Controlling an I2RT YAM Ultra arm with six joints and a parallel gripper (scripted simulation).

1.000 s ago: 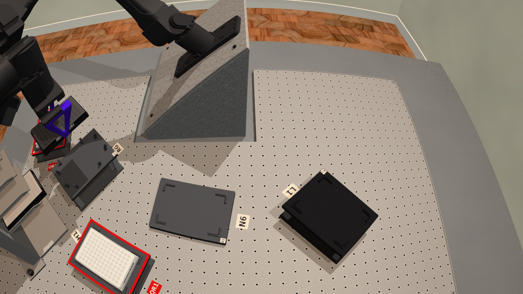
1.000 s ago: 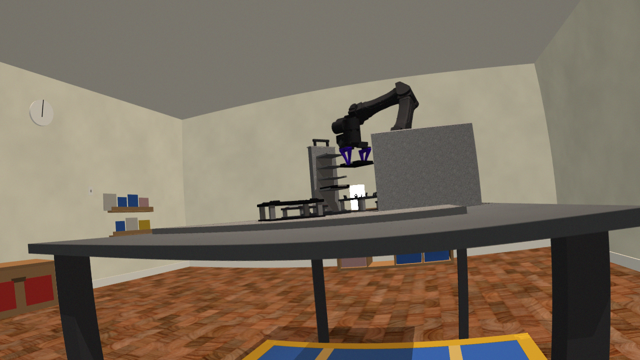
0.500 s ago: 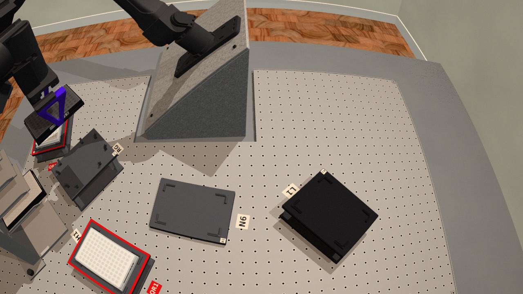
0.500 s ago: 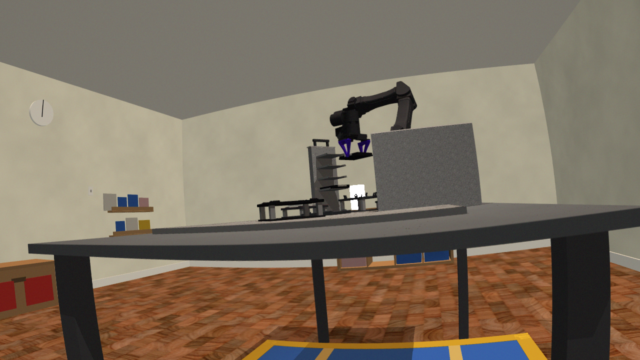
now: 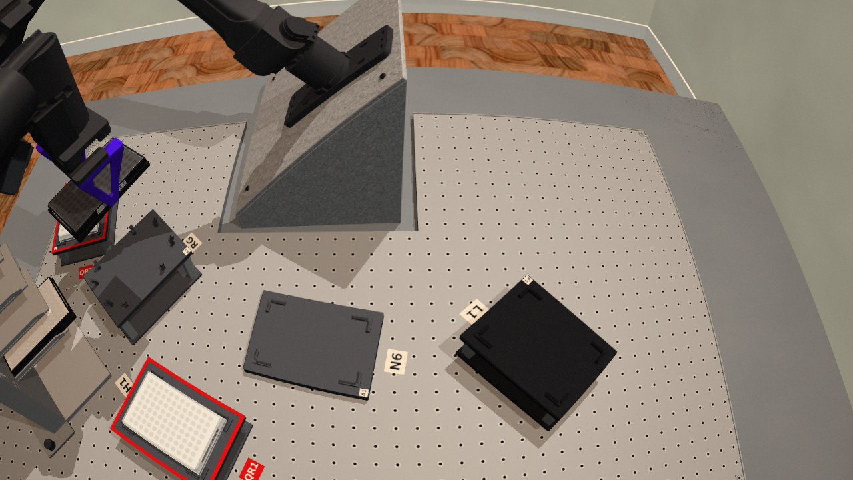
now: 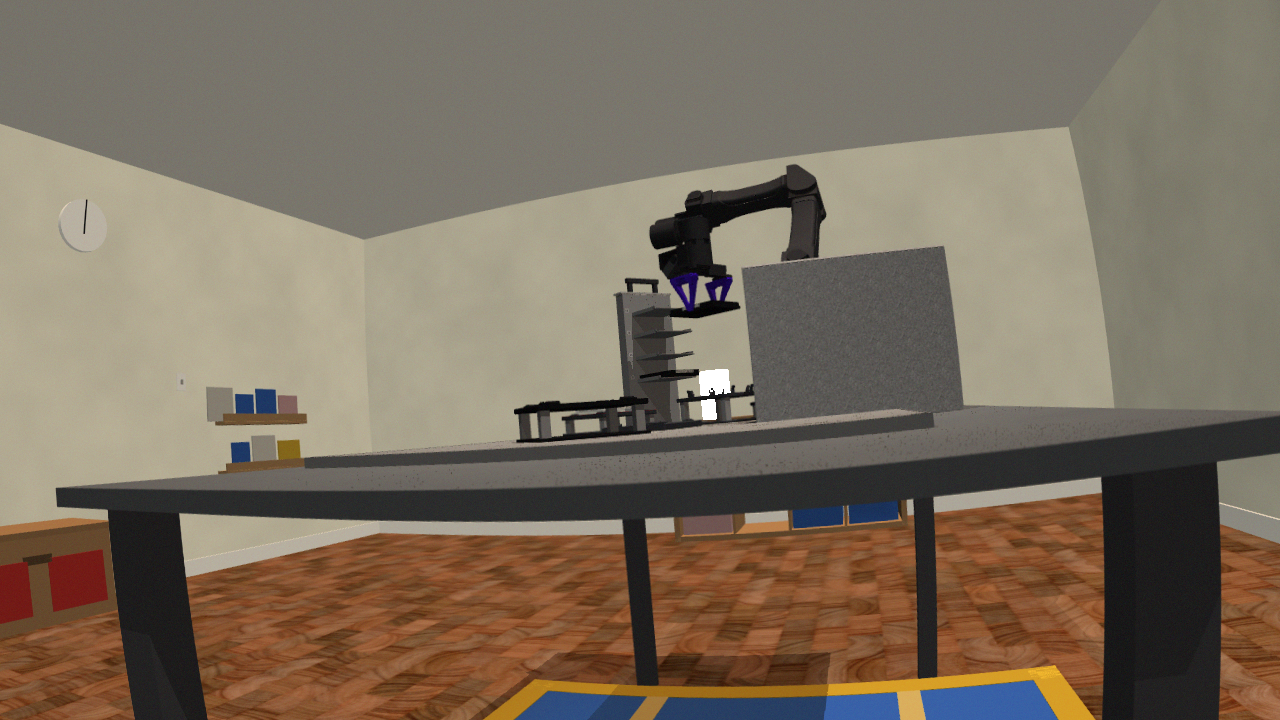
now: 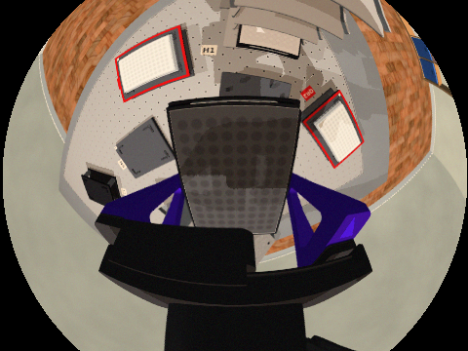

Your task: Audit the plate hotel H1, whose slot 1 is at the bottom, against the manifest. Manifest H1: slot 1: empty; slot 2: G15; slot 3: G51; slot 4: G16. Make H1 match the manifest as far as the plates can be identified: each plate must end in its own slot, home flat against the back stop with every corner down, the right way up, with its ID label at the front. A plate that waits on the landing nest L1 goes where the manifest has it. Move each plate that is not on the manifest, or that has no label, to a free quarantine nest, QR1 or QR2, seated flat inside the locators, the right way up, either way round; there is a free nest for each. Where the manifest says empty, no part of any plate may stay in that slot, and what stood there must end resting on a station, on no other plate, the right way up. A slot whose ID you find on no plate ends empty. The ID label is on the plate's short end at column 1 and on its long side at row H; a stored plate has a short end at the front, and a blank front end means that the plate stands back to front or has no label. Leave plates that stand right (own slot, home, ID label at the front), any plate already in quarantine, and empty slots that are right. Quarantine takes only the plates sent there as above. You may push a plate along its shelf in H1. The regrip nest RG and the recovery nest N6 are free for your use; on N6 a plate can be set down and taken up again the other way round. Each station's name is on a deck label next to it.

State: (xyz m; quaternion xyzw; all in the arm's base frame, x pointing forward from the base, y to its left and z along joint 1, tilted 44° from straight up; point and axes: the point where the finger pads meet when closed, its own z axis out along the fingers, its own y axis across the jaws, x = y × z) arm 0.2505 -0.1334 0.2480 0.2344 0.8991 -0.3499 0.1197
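The recovery nest N6 lies 25 cm to the left of my hand, 24 cm below it and 5 cm ahead of it. From my hand the other things lie so: plate hotel H1: 19 cm to the right, 19 cm ahead, 8 cm below; regrip nest RG: 19 cm below, 2 cm to the right, 1 cm behind; quarantine nest QR1: 21 cm below, 20 cm ahead, 8 cm to the left.
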